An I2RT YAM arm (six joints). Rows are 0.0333 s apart.
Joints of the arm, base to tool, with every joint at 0 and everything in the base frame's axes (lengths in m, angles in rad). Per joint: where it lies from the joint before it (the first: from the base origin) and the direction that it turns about. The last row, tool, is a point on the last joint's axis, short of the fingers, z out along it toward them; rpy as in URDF.
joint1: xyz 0 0 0.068 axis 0 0 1
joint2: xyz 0.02 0.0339 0.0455 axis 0 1 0
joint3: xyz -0.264 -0.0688 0 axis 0 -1 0
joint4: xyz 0.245 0.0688 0.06 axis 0 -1 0
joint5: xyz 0.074 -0.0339 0.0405 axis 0 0 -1
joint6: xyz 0.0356 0 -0.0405 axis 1 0 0
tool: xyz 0 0 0 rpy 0 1.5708 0
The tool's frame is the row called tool.
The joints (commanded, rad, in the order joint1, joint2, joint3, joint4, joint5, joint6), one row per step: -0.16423, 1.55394, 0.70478, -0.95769, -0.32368, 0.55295; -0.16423, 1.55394, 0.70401, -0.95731, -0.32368, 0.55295; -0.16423, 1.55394, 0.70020, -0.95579, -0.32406, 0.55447; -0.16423, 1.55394, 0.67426, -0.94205, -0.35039, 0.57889; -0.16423, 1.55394, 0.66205, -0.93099, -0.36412, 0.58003; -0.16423, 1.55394, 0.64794, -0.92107, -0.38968, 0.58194; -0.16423, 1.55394, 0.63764, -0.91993, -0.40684, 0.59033; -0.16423, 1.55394, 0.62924, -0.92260, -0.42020, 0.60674; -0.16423, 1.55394, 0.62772, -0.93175, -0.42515, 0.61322; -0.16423, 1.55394, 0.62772, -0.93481, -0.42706, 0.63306; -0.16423, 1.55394, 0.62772, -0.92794, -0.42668, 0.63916; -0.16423, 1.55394, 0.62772, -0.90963, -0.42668, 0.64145; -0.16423, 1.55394, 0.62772, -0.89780, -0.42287, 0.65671
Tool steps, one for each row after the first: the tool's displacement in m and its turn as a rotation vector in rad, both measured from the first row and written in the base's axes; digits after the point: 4 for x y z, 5 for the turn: -0.0001, 0.0000, -0.0001, 0.00006, 0.00038, 0.00000; -0.0009, 0.0002, -0.0009, 0.00055, 0.00312, -0.00149; -0.0058, 0.0019, -0.0056, 0.02358, 0.01987, -0.03020; -0.0076, 0.0026, -0.0078, 0.03675, 0.01941, -0.03451; -0.0099, 0.0039, -0.0102, 0.06157, 0.02055, -0.04243; -0.0123, 0.0048, -0.0117, 0.07791, 0.03039, -0.05447; -0.0146, 0.0057, -0.0129, 0.08937, 0.04597, -0.07296; -0.0159, 0.0060, -0.0128, 0.09432, 0.05848, -0.08046; -0.0162, 0.0062, -0.0127, 0.09296, 0.06922, -0.09890; -0.0155, 0.0060, -0.0129, 0.09072, 0.06489, -0.10401; -0.0136, 0.0057, -0.0134, 0.08827, 0.04761, -0.10534; -0.0125, 0.0054, -0.0138, 0.08076, 0.04236, -0.11779
